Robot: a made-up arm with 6 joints.
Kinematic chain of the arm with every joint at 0, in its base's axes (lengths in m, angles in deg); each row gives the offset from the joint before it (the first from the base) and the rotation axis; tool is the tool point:
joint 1: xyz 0 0 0.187 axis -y
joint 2: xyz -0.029 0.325 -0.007 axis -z
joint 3: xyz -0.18 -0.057 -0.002 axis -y
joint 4: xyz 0.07 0 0.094 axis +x
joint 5: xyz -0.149 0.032 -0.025 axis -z
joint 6: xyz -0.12 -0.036 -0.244 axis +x
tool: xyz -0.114 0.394 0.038
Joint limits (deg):
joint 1: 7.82..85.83
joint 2: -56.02..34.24
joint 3: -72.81..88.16
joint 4: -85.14..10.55
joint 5: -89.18..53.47
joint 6: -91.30..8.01
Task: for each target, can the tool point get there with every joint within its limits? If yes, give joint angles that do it. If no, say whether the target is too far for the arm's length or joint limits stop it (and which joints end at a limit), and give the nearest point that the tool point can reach.
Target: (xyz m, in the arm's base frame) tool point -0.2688 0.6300 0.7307
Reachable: no: joint limits stop it (at a limit: joint 1, joint 2, joint 3, joint 4, joint 6) | nearest point -0.3117 0.6465 0.5806 | short by 0.157 m
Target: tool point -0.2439 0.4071 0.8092
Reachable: no: joint limits stop it (at a limit: joint 1, joint 2, joint 3, joint 4, joint 6) | nearest point -0.3682 0.2213 0.6414 | short by 0.280 m
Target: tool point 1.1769 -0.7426 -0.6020
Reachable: no: too far | nearest point 0.4700 -0.2041 -0.2105 | short by 0.971 m
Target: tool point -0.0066 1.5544 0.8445
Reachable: no: too far | nearest point -0.2117 0.8954 0.3934 | short by 0.825 m
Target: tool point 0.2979 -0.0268 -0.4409
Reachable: yes | joints 79.53 17.02 44.19 -53.82 -68.92 -38.06
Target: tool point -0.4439 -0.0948 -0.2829
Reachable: yes | joints 30.69 -14.25 0.28 -31.27 -66.29 -14.11
